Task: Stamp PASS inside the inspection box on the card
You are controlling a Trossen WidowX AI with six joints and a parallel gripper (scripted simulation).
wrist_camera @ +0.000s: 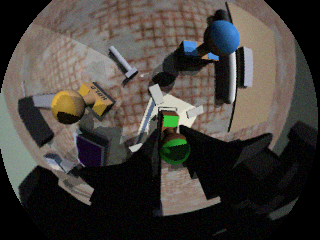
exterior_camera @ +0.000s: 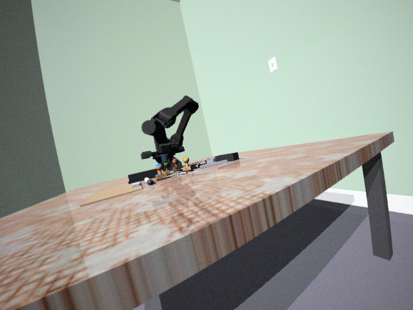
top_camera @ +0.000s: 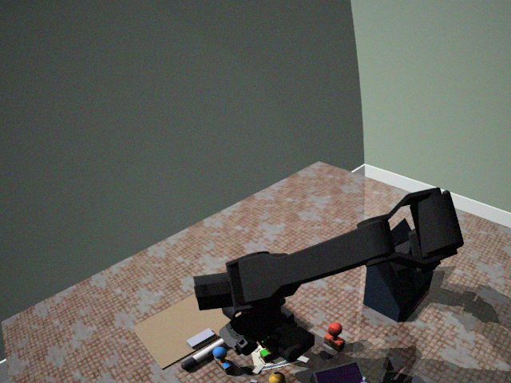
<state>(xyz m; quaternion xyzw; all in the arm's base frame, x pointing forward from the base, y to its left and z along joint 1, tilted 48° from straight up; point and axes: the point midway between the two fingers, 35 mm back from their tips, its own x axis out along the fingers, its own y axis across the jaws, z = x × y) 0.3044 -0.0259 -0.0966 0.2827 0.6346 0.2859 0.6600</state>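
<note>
My gripper tip is 10 mm past the white card, 10 mm to the right of it and 20 mm above it. From my gripper tip the other things lie so: green-knobbed stamp: right at my gripper tip; then yellow-knobbed stamp: 50 mm ahead, 80 mm to the left; then blue-knobbed stamp: 80 mm ahead, 40 mm to the right.
</note>
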